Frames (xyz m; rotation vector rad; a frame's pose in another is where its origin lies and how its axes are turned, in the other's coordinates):
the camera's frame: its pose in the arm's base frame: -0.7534 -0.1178 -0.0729 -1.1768 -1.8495 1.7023
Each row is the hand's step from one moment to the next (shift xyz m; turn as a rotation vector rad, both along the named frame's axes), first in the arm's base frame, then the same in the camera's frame.
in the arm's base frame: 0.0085 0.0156 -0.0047 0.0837 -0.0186 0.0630
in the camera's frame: 0.0082 0.0060 -0.0153 -0.0800 -0.0306 -0.0632
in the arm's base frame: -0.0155 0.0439 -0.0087 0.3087 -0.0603 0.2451
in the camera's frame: 0.0450 -0.0002 -0.0147 -0.2919 -0.1255 -0.2409
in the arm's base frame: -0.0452 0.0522 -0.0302 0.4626 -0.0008 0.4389
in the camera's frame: 0.0745 0.0098 0.0064 -0.3878 -0.2623 -0.4330
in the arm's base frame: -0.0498 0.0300 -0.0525 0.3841 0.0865 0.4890
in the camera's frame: 0.0660 0.0309 0.0286 -0.2881 -0.3417 -0.4409
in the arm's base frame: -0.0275 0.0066 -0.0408 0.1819 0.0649 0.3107
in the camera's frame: 0.0320 0.0290 0.0246 -0.1390 -0.2381 -0.2404
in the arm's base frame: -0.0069 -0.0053 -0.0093 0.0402 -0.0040 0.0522
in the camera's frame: 0.0024 0.0069 0.0104 -0.0404 -0.0357 -0.0380
